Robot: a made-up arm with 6 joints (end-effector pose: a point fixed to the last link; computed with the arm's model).
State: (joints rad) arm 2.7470 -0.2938 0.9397 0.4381 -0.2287 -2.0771
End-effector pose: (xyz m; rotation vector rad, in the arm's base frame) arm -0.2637 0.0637 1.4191 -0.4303 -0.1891 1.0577
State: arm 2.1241 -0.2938 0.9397 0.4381 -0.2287 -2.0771
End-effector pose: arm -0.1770 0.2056 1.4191 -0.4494 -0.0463 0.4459
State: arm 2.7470 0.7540 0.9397 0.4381 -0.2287 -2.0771
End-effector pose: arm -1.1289 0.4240 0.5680 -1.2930 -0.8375 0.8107
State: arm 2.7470 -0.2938 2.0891 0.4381 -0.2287 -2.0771
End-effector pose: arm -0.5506 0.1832 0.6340 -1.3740 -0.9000 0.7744
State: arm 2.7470 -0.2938 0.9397 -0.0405 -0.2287 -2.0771
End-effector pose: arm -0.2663 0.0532 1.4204 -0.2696 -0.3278 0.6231
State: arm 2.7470 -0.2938 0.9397 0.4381 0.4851 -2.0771
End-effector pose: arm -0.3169 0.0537 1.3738 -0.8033 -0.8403 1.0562
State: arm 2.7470 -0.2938 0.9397 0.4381 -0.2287 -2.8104
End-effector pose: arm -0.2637 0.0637 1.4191 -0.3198 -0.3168 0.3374
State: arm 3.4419 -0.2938 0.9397 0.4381 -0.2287 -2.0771
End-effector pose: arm -0.2434 -0.1199 1.4191 -0.3701 -0.3528 1.7382
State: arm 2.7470 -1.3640 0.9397 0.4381 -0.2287 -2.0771
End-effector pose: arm 0.8664 -0.4069 1.0111 0.4812 0.4699 1.0892
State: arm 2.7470 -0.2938 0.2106 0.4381 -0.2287 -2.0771
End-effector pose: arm 0.2310 -0.1423 1.5586 0.1888 0.2612 1.1030
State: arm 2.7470 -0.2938 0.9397 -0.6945 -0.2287 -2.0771
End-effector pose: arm -0.2754 0.0422 1.4172 -0.0452 -0.4873 0.0227
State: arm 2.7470 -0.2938 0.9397 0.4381 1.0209 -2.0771
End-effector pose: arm -0.3290 0.0408 1.3233 -1.0686 -1.3391 0.9881
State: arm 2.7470 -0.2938 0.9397 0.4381 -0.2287 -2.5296
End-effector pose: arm -0.2637 0.0637 1.4191 -0.3650 -0.2719 0.6134
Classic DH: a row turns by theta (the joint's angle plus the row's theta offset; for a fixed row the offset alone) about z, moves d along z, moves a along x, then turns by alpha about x. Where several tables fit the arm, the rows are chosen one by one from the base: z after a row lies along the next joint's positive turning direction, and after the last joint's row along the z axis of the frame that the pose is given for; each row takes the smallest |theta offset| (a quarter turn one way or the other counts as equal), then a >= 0, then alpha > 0; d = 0 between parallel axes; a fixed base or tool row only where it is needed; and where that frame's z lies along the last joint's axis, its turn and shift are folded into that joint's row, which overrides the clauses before.
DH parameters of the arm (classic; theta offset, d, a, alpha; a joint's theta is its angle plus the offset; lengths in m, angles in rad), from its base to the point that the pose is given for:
joint 1: 0 0.1825 0 -1.5708
joint 2: -1.5708 0 0.6312 0
joint 3: 1.5708 0.0523 0 1.5708
joint 4: 0 0.678 0 -1.5708
joint 5: 0 0 0 1.5708
joint 6: 0 0.101 0 0

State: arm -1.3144 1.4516 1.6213 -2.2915 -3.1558 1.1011
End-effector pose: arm 0.2188 -0.6325 -0.3180 -0.0598 0.0413 2.0778
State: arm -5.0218 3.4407 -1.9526 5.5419 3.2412 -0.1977
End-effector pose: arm 0.0622 0.3884 -0.3656 0.5625 -1.6593 1.3241
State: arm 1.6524 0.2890 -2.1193 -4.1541 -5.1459 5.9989
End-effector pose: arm -0.0885 -0.5129 0.5557 -0.9478 -2.1475 0.9189
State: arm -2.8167 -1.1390 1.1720 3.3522 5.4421 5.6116
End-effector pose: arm 0.4720 0.0872 1.1892 0.4907 -0.7233 -0.1244
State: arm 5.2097 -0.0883 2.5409 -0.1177 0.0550 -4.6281
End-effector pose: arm 0.2530 -0.3579 0.2066 2.4294 0.6572 0.1821
